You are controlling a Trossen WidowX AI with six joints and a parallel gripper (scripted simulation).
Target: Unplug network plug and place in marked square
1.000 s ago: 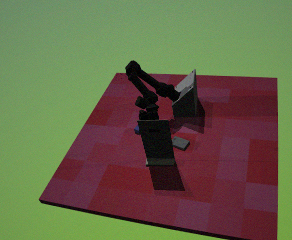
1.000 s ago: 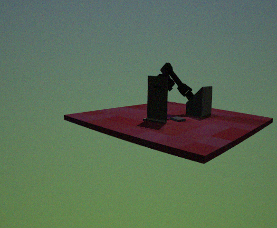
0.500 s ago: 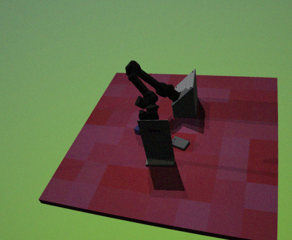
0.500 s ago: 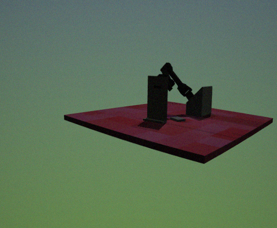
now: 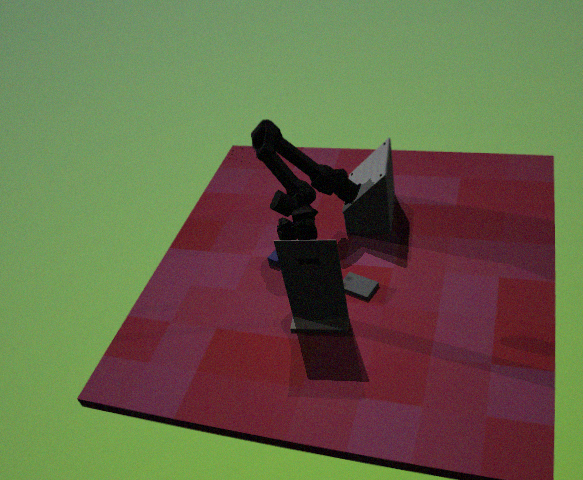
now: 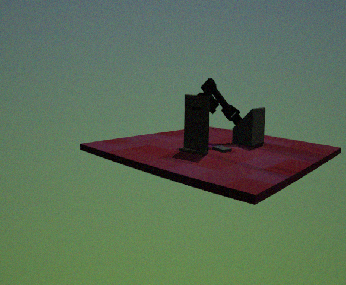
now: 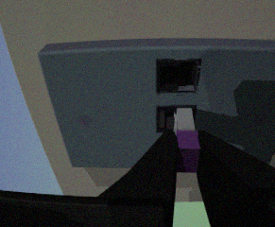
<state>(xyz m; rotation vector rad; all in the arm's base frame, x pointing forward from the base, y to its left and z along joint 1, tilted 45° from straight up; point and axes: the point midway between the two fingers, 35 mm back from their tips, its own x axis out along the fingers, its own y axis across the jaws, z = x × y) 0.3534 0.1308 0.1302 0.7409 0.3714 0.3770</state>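
Right now the purple marked square is 240 mm below my gripper tip, 160 mm behind it and 80 mm to the right of it. The rest, counted from my gripper tip: purple network plug (right at my gripper tip); then grey upright panel (90 mm below, 30 mm ahead, 10 mm to the left); then flat grey slab (230 mm below, 120 mm behind, 80 mm to the left).
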